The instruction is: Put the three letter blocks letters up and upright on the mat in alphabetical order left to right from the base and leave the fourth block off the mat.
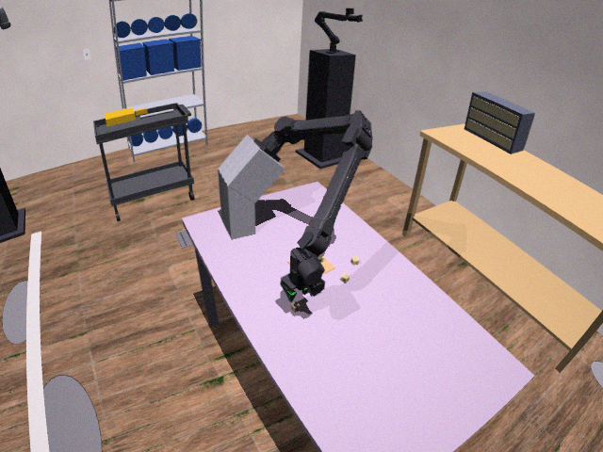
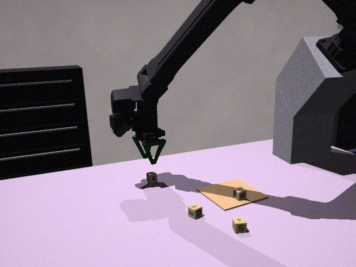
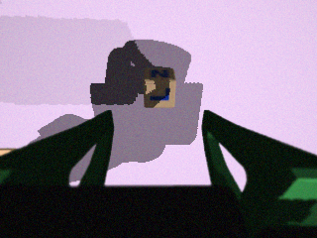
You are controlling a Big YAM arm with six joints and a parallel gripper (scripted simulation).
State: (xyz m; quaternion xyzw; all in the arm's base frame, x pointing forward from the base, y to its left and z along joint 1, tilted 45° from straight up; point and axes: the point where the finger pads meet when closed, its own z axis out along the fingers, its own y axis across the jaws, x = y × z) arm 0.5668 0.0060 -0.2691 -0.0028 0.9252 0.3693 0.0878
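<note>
The L block is 6 cm below my hand. The rest, counted from my hand: T block: 24 cm to the left, 6 cm below, 3 cm behind; then D block: 22 cm to the left, 17 cm behind, 6 cm below; then tan mat: 18 cm to the left, 17 cm behind, 7 cm below.
</note>
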